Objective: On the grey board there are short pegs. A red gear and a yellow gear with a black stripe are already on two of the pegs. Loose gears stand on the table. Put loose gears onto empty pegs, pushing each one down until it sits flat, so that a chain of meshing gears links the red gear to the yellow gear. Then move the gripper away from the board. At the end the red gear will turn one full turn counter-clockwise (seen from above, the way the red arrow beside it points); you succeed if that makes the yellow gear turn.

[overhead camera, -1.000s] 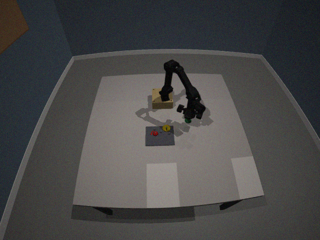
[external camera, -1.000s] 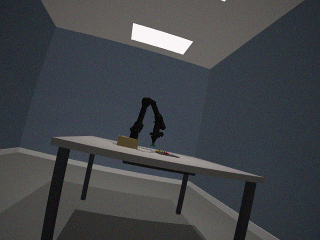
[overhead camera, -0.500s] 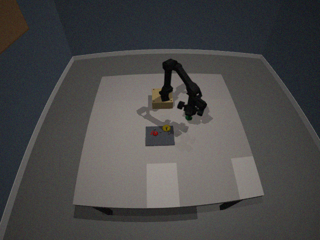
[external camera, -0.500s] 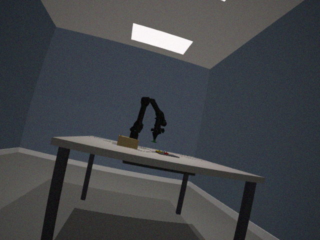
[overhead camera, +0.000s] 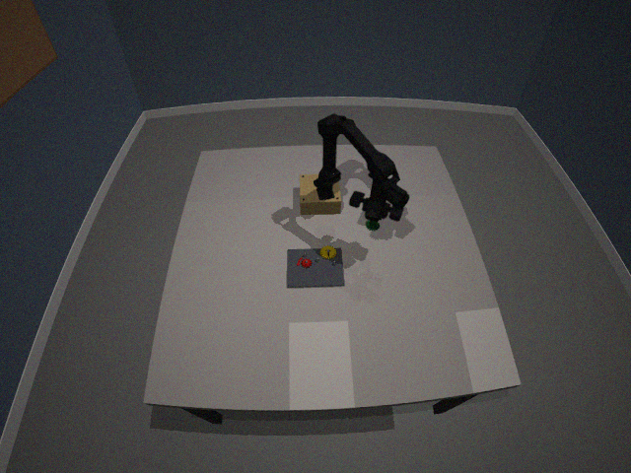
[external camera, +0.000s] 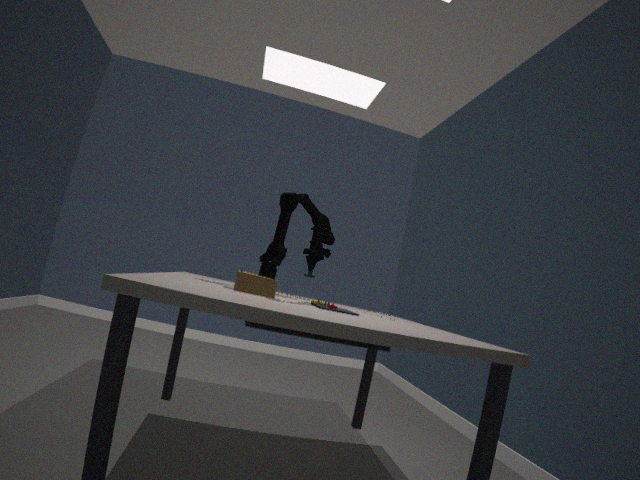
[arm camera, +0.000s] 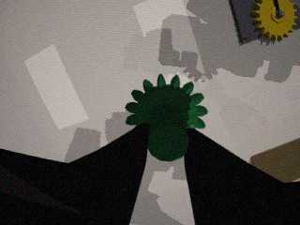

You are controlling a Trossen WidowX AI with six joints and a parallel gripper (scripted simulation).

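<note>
My gripper tip is 26 cm to the left of the red gear, 14 cm above it and 4 cm short of it. Round my gripper tip: green gear (1 cm below); then red arrow (28 cm to the right, 14 cm below, 2 cm ahead); then yellow gear (17 cm to the right, 13 cm below, 1 cm ahead).
</note>
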